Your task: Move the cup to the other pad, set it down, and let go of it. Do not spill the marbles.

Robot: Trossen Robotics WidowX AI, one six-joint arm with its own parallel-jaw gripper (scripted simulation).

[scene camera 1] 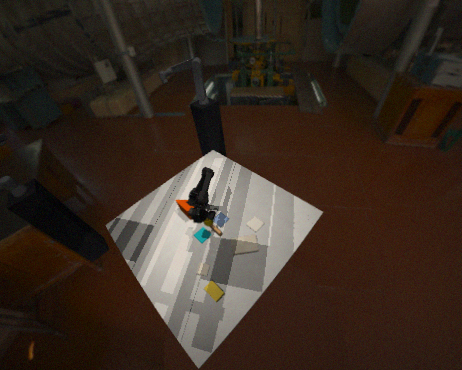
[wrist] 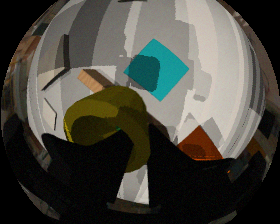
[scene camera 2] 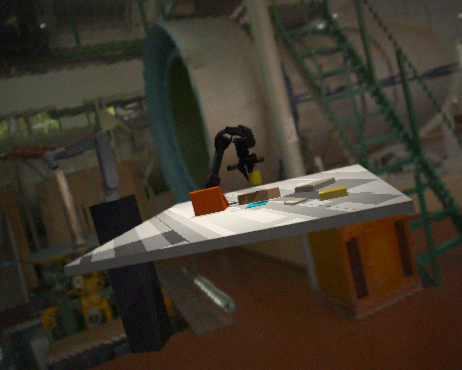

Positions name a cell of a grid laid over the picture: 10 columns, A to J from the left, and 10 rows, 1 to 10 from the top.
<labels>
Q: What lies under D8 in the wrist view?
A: My gripper.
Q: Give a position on a wooden bar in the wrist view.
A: D4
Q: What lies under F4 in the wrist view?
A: A teal pad.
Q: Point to a beige slab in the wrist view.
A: C3
</labels>
